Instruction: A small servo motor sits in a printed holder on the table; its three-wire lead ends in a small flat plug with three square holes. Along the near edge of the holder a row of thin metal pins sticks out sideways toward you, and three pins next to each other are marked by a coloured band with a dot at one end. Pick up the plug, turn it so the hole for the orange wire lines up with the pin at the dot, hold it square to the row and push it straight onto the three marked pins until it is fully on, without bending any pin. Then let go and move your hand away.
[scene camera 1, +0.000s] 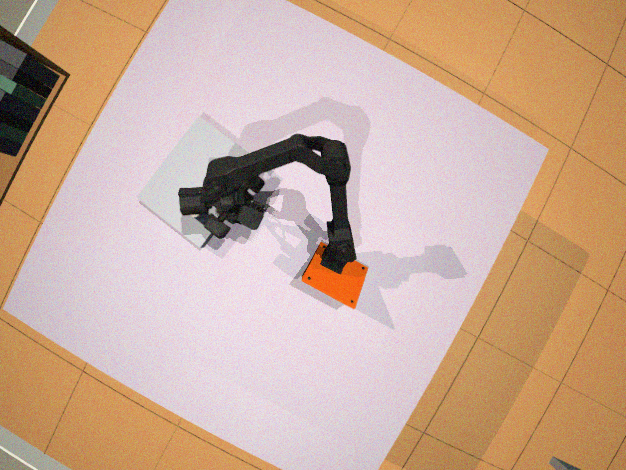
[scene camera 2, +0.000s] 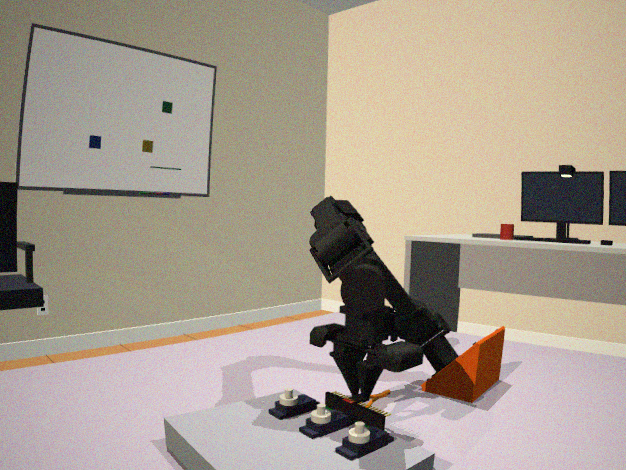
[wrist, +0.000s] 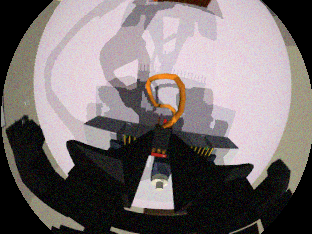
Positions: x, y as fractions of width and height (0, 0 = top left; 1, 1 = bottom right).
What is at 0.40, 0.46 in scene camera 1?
My gripper.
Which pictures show my gripper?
Scene camera 1, scene camera 2 and the wrist view: all of them.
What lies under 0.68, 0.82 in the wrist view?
My gripper.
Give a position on a grey holder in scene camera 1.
0.30, 0.35
